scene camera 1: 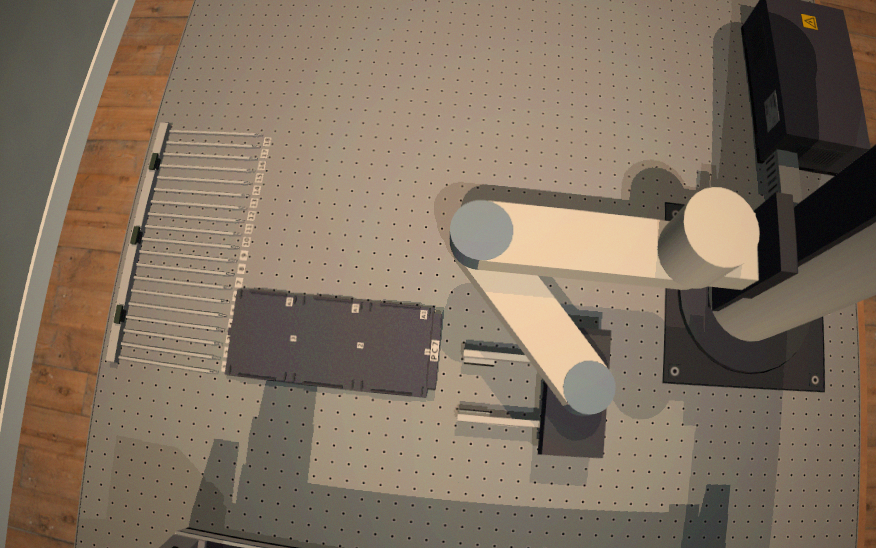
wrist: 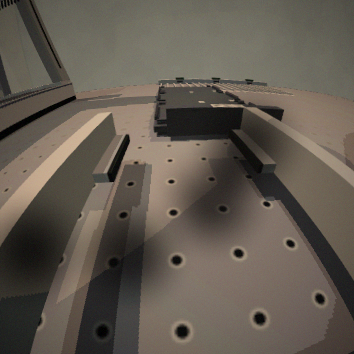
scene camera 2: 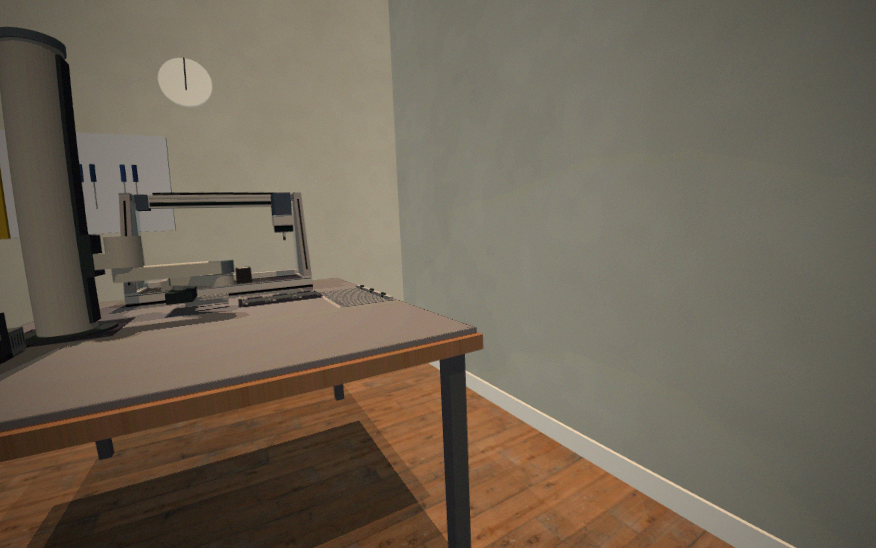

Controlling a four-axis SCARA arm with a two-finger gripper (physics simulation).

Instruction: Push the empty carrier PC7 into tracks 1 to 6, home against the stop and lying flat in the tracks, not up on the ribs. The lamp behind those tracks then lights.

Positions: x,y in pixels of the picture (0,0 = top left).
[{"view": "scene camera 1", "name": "gripper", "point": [460,385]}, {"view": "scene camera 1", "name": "dark flat carrier PC7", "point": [387,348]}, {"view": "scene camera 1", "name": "dark control box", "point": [813,71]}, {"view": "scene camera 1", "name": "dark base plate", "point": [692,371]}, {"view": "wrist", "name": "gripper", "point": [179,122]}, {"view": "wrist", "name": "dark flat carrier PC7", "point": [180,110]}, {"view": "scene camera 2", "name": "gripper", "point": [228,297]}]
